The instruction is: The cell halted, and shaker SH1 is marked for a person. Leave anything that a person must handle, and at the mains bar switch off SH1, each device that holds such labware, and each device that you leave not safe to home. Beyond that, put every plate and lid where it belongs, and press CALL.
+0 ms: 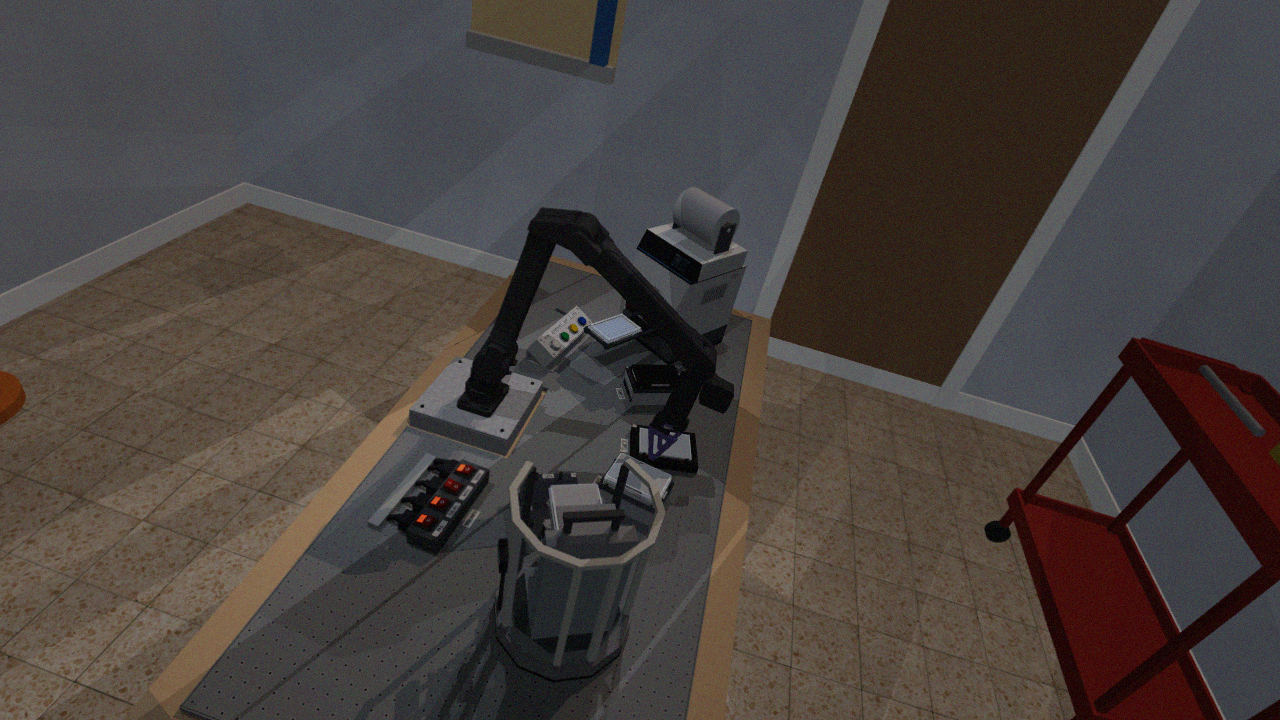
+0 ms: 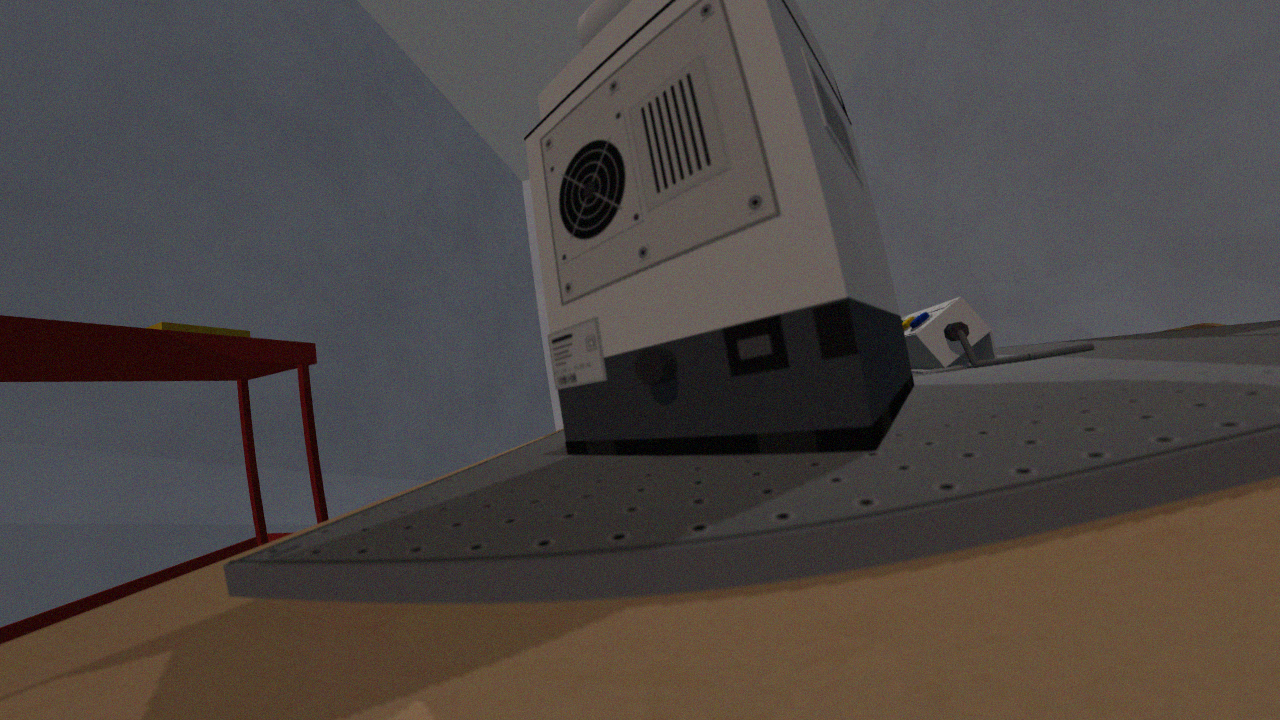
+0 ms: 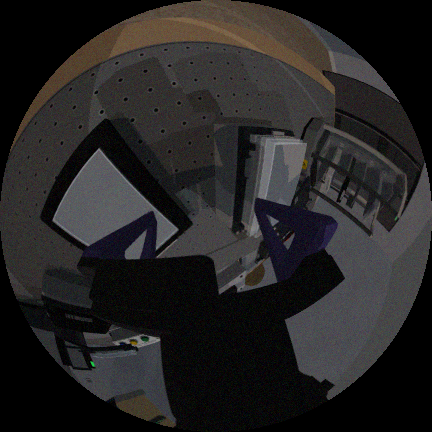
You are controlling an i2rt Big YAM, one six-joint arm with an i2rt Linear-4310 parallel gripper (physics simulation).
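Where they show: gripper, between the fingertips: (image 1: 655,454) (image 3: 204,209); arm's base, origin of its link: (image 1: 483,398).
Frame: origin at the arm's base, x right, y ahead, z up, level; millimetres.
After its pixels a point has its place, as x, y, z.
My gripper (image 1: 664,440) {26, 437, 24} (image 3: 204,209) {26, 437, 24} is open and empty, its purple fingers apart above the edge of a black-framed nest (image 3: 145,175) {-6, 475, -16} that holds a pale flat plate or lid (image 3: 100,195) {-50, 485, -8}. Beside it a pale stack of labware (image 1: 637,480) {141, 419, 45} (image 3: 282,167) {112, 455, 45} sits on a dark base. The mains bar (image 1: 445,506) {339, 77, 11} has several orange-red lit switches; the second from the far end looks darker. The button box (image 1: 563,333) {-308, 91, 36} (image 3: 145,340) {-309, 95, 36} has white, green, yellow and blue buttons. A black device (image 1: 650,377) {-244, 360, 29} stands beyond the nest. Device labels are too small to read, so I cannot tell which is SH1.
A tall caged device (image 1: 580,562) {559, 393, 286} (image 3: 405,185) stands at the near end of the bench. A tall white instrument (image 1: 693,291) {-433, 399, 210} (image 2: 698,268) {-700, 398, 67} stands at the far end, near a tilted screen (image 1: 614,329) {-340, 223, 77}. A red cart (image 1: 1083,591) (image 2: 161,353) stands beside the bench.
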